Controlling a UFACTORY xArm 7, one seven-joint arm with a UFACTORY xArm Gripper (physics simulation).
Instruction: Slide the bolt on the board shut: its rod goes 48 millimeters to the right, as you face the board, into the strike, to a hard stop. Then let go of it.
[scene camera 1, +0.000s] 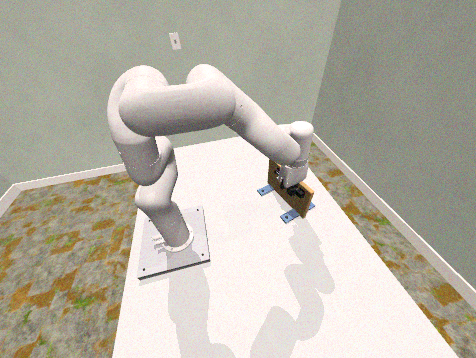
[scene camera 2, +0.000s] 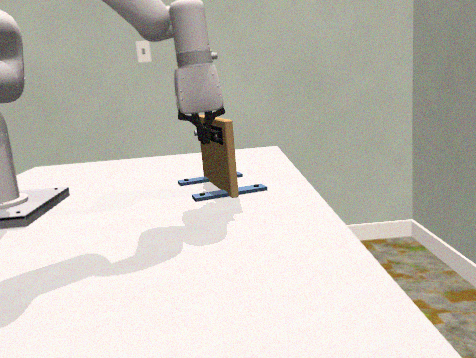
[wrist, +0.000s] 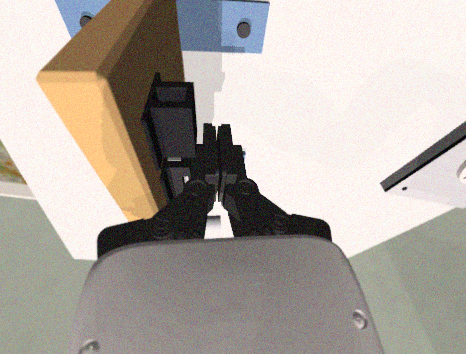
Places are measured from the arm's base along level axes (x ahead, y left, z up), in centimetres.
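Pixels of known places: gripper, between the fingertips: (scene camera 1: 290, 193) (scene camera 2: 205, 143) (wrist: 215, 140); arm's base, origin of its link: (scene camera 1: 178, 237).
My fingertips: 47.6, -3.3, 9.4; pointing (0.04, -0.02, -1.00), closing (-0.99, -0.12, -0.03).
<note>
For each thing: its top centre in the pictures, then the offset to it from my fingertips, as dx, dy, dz. "*": a spot on its surface instead. Level surfaces: height alone.
- upright wooden board, centre of its top: (wrist: 162, 254) (scene camera 2: 212, 117) (scene camera 1: 289, 172) +2.7, +6.6, +5.2
- short pale metal piece, a spot on its surface: (wrist: 174, 159) * +2.4, -0.1, +2.1
- black fitting, a spot on its surface: (wrist: 176, 175) * +2.2, +0.6, +2.7
- small grey knob-like part, a spot on its surface: (wrist: 213, 223) (scene camera 2: 197, 131) * -1.2, +7.8, +2.0
- white table, height of its surface: dz -11.9
The upright wooden board (scene camera 1: 303, 204) (scene camera 2: 218, 165) (wrist: 117, 145) carries black bolt fittings. A black block (scene camera 1: 296, 192) (scene camera 2: 217, 134) (wrist: 172, 129) is on its face toward the board's right end; a short pale metal piece (wrist: 174, 159) shows between it and another black fitting (wrist: 176, 175). A small grey knob-like part (scene camera 2: 195, 133) (wrist: 213, 223) shows behind the fingers. My gripper (scene camera 2: 204, 140) (wrist: 215, 140) is shut and empty, pointing down in front of the board beside the black block. The fingers and hand hide much of the bolt, so the rod's full position cannot be told.
Blue feet (scene camera 1: 290, 216) (scene camera 2: 205, 195) (wrist: 243, 40) hold the board on the white table (scene camera 1: 240, 300) (scene camera 2: 280, 280). The arm's base plate (scene camera 1: 150, 260) (scene camera 2: 45, 205) (wrist: 430, 185) is on the robot's side of the board. The table's far edge runs behind the board.
</note>
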